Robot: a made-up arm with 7 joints.
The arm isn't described. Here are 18 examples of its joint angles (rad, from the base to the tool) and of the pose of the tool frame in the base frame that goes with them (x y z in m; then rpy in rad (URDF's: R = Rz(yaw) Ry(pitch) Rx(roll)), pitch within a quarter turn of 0, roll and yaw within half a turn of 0).
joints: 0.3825 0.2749 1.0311 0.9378 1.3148 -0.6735 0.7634
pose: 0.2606 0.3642 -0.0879 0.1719 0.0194 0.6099
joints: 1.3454 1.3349 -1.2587 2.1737 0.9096 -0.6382 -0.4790
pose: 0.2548 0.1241 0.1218 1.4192 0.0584 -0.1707
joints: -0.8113 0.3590 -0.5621 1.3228 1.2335 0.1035 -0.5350
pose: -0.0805 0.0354 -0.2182 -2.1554 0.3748 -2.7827
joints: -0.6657 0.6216 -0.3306 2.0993 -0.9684 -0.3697 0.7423
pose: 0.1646 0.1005 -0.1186 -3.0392 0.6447 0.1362
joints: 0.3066 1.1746 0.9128 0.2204 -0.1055 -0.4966 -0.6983
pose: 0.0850 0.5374 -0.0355 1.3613 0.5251 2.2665
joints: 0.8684 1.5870 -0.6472 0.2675 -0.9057 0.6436 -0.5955
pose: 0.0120 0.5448 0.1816 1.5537 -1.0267 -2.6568
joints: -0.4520 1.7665 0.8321 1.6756 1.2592 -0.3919 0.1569
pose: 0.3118 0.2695 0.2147 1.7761 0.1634 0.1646
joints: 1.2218 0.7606 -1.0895 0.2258 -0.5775 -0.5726 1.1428
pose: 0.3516 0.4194 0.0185 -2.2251 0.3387 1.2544
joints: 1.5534 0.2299 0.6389 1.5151 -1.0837 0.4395 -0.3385
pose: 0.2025 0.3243 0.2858 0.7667 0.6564 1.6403
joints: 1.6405 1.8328 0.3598 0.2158 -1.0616 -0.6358 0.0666
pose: -0.1447 0.5705 0.1406 1.8000 0.0660 2.2993
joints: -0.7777 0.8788 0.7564 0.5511 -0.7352 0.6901 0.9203
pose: -0.1126 0.4834 -0.0579 -2.4301 -0.3818 3.0886
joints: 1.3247 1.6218 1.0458 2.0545 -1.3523 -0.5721 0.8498
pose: -0.1927 0.1976 0.3019 1.3828 -0.3403 -2.9730
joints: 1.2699 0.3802 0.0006 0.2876 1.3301 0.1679 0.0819
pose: 0.4345 0.2062 0.0566 -0.2570 0.4801 -0.8104
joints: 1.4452 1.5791 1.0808 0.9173 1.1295 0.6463 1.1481
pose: -0.0922 0.4802 0.2955 1.4569 -0.7339 -0.0989
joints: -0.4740 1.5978 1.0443 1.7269 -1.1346 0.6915 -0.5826
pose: 0.1965 0.3125 0.2881 0.5325 -0.6705 3.1181
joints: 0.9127 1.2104 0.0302 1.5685 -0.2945 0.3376 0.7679
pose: 0.2386 0.3692 0.2831 2.4039 0.0251 1.2712
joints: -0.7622 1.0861 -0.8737 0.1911 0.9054 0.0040 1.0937
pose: -0.1696 0.4986 -0.0512 -1.8322 -0.1373 2.9523
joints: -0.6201 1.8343 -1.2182 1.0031 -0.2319 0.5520 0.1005
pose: 0.0608 0.5350 0.0526 -1.2927 -0.5872 0.7681
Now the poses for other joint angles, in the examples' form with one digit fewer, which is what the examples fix.
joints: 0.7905 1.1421 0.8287 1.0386 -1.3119 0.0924 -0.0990
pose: 0.075 0.503 0.220 1.754 -0.169 2.575
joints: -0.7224 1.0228 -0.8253 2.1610 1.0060 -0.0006 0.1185
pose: -0.019 0.067 -0.124 -0.765 0.801 -2.635
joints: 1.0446 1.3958 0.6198 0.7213 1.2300 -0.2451 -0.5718
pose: 0.112 0.521 0.254 -0.378 0.175 0.777
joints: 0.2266 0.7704 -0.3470 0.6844 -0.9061 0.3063 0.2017
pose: 0.214 0.398 -0.133 -2.759 -0.244 1.596
